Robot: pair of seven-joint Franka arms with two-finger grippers.
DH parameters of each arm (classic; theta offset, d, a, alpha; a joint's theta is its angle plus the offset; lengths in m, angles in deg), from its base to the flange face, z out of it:
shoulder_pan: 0 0.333 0 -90
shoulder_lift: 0 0 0 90
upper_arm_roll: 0 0.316 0.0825 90
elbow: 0 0 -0.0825 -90
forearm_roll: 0 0.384 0 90
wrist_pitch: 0 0 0.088 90
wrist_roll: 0 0.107 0 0
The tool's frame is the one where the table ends.
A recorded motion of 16 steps. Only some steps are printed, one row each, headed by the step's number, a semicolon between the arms.
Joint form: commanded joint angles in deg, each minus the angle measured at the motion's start. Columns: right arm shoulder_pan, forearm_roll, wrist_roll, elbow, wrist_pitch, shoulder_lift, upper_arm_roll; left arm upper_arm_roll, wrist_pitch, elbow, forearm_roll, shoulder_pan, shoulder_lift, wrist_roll.
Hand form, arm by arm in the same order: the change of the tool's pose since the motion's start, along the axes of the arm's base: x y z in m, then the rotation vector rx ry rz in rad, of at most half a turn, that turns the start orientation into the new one. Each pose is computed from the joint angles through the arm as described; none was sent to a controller.
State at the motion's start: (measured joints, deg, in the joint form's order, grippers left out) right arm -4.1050 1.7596 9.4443 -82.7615 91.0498 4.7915 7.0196; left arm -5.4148 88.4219 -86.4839 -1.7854 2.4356 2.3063 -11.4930
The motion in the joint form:
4: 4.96 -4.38 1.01 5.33 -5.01 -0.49 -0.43; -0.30 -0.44 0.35 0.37 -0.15 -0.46 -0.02
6: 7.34 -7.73 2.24 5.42 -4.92 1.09 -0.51; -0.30 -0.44 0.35 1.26 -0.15 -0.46 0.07
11: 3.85 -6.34 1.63 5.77 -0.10 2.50 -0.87; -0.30 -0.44 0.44 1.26 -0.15 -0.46 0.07
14: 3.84 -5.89 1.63 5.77 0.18 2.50 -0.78; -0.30 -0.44 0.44 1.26 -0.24 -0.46 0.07
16: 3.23 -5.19 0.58 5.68 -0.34 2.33 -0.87; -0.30 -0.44 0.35 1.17 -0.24 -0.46 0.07
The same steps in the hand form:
4: -0.0162 0.0361 0.0402 -0.0748 -0.0206 0.0536; -0.0034 -0.0037 0.0067 0.0067 -0.0068 -0.0075
6: -0.0088 0.0528 0.0257 -0.1307 -0.0048 0.0659; -0.0033 -0.0020 0.0066 0.0222 -0.0077 -0.0086
11: 0.0114 0.0183 0.0221 -0.0999 -0.0634 0.0145; -0.0032 -0.0020 0.0074 0.0221 -0.0093 -0.0086
14: 0.0117 0.0200 0.0225 -0.0914 -0.0677 0.0165; -0.0033 -0.0029 0.0074 0.0221 -0.0093 -0.0102
16: 0.0104 0.0140 0.0225 -0.0825 -0.0585 0.0234; -0.0033 -0.0031 0.0066 0.0206 -0.0076 -0.0102

